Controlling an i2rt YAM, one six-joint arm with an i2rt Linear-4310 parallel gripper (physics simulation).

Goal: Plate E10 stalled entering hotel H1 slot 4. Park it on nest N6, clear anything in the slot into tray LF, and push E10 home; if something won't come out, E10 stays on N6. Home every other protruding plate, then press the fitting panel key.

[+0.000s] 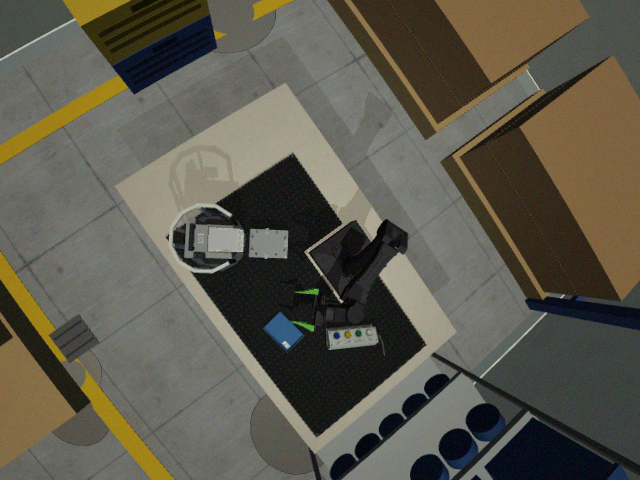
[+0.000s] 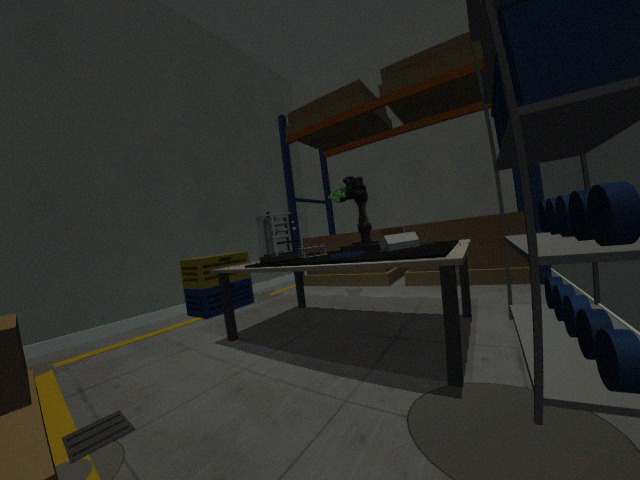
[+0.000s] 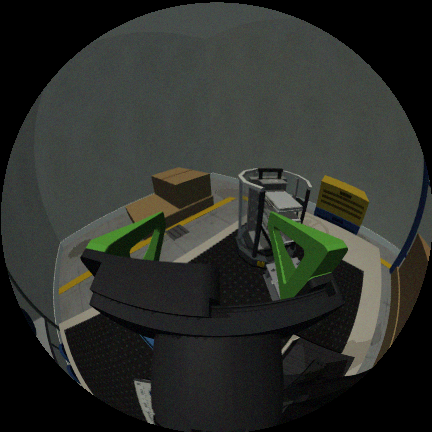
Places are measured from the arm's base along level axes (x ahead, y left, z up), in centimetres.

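Pixels of known places: gripper, between the fingertips: (image 1: 292,306) (image 2: 329,195) (image 3: 216,217); arm's base, origin of its link: (image 1: 347,264) (image 2: 366,243) (image 3: 295,389).
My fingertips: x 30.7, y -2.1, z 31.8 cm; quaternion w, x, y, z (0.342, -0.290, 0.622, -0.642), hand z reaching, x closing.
For each thing: its top centre in the pictures, then the offset to it from my fingertips. "pt": a spot on its surface instead.
- hotel, centre of its top: (image 3: 276,171) (image 1: 203,236) (image 2: 274,212) dx +14.9, dy -34.5, dz -4.7 cm
- pale plate, centre of its top: (image 3: 280,197) (image 1: 221,239) dx +10.8, dy -31.7, dz -11.4 cm
- grey nest-like block with studs, centre of its top: (image 3: 293,275) (image 1: 268,243) (image 2: 311,244) dx -3.9, dy -23.0, dz -28.0 cm
- panel, centre of its top: (image 1: 354,340) (image 2: 398,233) dx -16.3, dy +31.8, dz -27.2 cm
- blue tray-like item, centre of its top: (image 3: 162,326) (image 1: 283,332) (image 2: 348,253) dx +8.8, dy +14.2, dz -33.8 cm
- dark square with a cream rim, a spot on its surface: (image 1: 323,276) pt dx -19.0, dy +2.0, dz -36.9 cm
The hotel (image 1: 200,238) (image 2: 266,235) (image 3: 259,222), a round caged rack, stands at the mat's far left. A pale plate (image 1: 225,239) (image 3: 283,200) extends from its upper part toward the mat; slot numbers cannot be read. A grey nest-like block with studs (image 1: 268,243) (image 3: 272,280) sits beside the hotel. My gripper (image 1: 293,307) (image 2: 337,194) (image 3: 216,217) is open and empty, raised high above the mat, away from the hotel. The panel (image 1: 352,336) (image 2: 399,240) (image 3: 143,400) shows blue, yellow, green and white keys. E10 and anything inside the slot cannot be identified.
A blue tray-like item (image 1: 283,331) (image 3: 148,341) with a white label lies near the panel. A dark square with a cream rim (image 1: 323,276) lies partly under the arm. Yellow and blue crates (image 1: 165,51) (image 2: 217,284) (image 3: 342,202) stand beyond the table.
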